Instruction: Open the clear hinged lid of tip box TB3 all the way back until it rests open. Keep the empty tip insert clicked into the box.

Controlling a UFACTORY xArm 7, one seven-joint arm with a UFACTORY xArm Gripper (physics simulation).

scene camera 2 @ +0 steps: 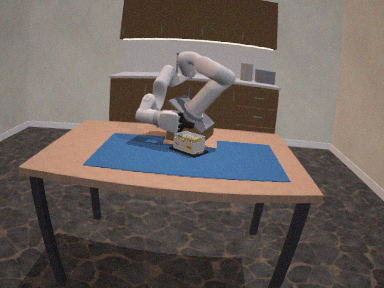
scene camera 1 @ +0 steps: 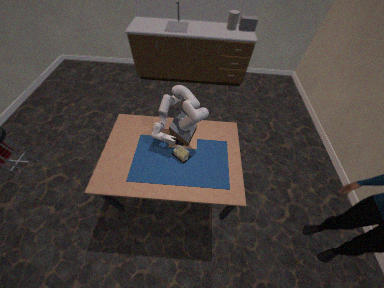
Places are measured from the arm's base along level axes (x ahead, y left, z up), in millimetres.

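Where they show: gripper, between the fingertips: [scene camera 2: 193, 126] [scene camera 1: 183, 144]; arm's base, origin of its link: [scene camera 2: 193, 110] [scene camera 1: 184, 124].
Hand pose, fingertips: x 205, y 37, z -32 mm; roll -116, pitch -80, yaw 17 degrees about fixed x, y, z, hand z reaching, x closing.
Things, the pixels of their top centre, and the offset from my fingertips. "spot": a spot on its surface instead. Level surfaces: height alone.
- tip box TB3, centre of its top: [scene camera 2: 189, 134] [scene camera 1: 181, 150] 51 mm ahead, 10 mm right, 31 mm down
- dark base, a spot on its surface: [scene camera 2: 202, 153] spot: 85 mm ahead, 60 mm left, 103 mm down
- blue mat, height of its surface: 109 mm down
- wooden table, height of its surface: 112 mm down
The tip box TB3 [scene camera 1: 181, 153] [scene camera 2: 189, 143], whitish with yellow showing at its top and a yellow mark on its front, stands upright on a dark base [scene camera 2: 202, 153] on the blue mat [scene camera 1: 205, 172] [scene camera 2: 240, 165]. Its clear lid looks closed over the top, though it is too small to tell surely. The tip insert cannot be made out separately. My gripper [scene camera 1: 179, 142] [scene camera 2: 192, 123] is shut and empty. Its dark fingers lie nearly level, just behind the box and near its top edge; whether they touch it cannot be told.
The arm's base stand [scene camera 1: 175, 134] [scene camera 2: 207, 134] stands on the wooden table [scene camera 1: 112, 150] [scene camera 2: 65, 150] behind the box. The arm bends to the left of it. A kitchen counter [scene camera 1: 210, 33] is far behind the table. A person [scene camera 1: 370, 215] stands at the right in scene camera 1.
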